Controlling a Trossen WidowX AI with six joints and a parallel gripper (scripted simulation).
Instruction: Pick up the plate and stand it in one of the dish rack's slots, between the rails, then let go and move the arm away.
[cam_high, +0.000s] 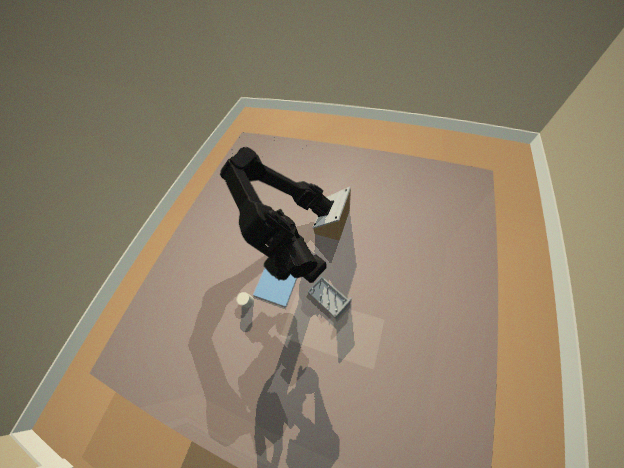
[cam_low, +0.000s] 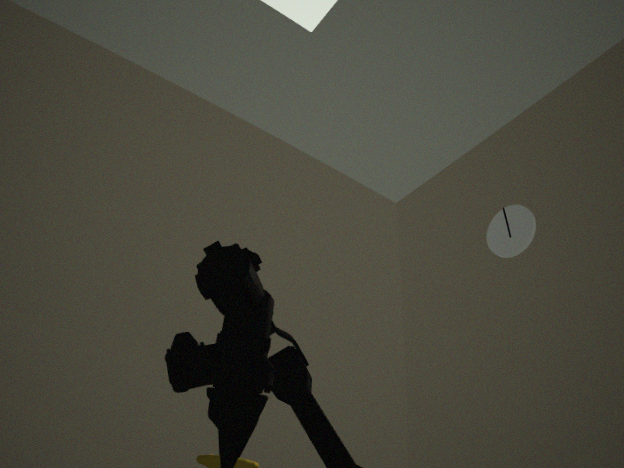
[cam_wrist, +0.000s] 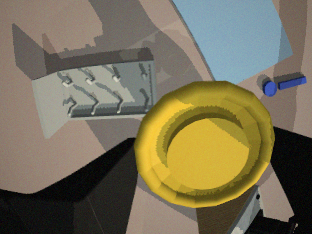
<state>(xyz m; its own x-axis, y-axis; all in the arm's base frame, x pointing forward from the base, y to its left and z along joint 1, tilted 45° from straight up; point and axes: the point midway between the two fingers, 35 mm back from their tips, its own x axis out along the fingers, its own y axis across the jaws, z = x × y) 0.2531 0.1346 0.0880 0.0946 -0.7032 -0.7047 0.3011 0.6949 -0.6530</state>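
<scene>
Now: the grey dish rack 2 cm ahead of my gripper tip, 10 cm to the left of it and 16 cm below it. From my gripper tip the other things lie so: light blue mat (4 cm ahead, 10 cm to the right, 18 cm below); yellow plate (1 cm above); cream cup (15 cm ahead, 16 cm to the right, 16 cm below).
</scene>
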